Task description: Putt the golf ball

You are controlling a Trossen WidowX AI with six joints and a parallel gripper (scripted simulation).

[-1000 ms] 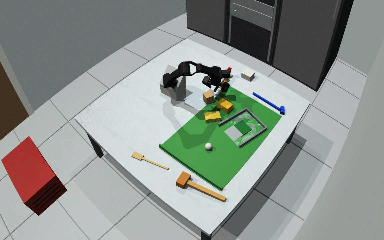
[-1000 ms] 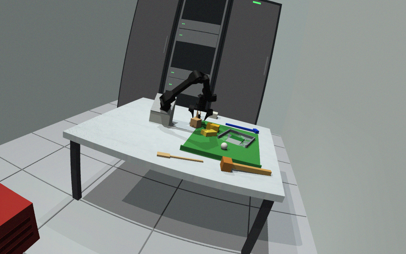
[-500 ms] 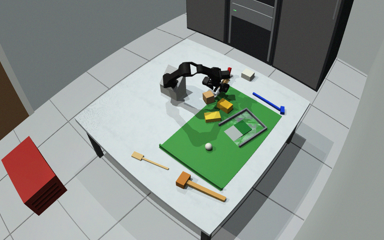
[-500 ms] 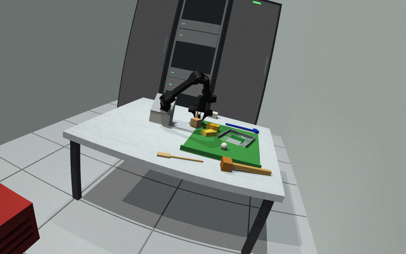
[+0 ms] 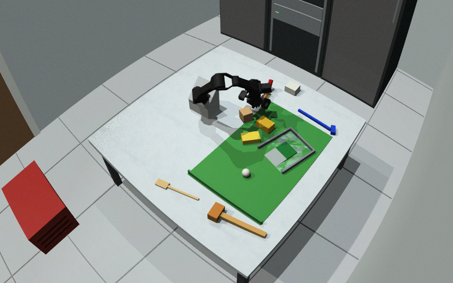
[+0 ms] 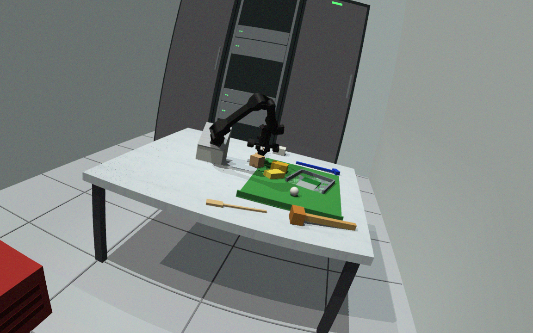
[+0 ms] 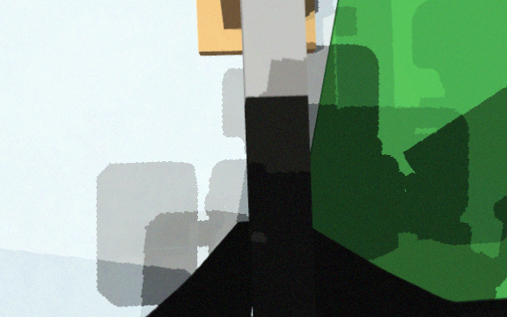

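The tan cube is 9 cm to the right of my gripper tip. Round my gripper tip: blue putter: 35 cm ahead, 20 cm to the left, 2 cm below; then green mat: 27 cm ahead, 22 cm to the right, 3 cm below; then white block: 5 cm ahead, 33 cm to the left, 1 cm below.
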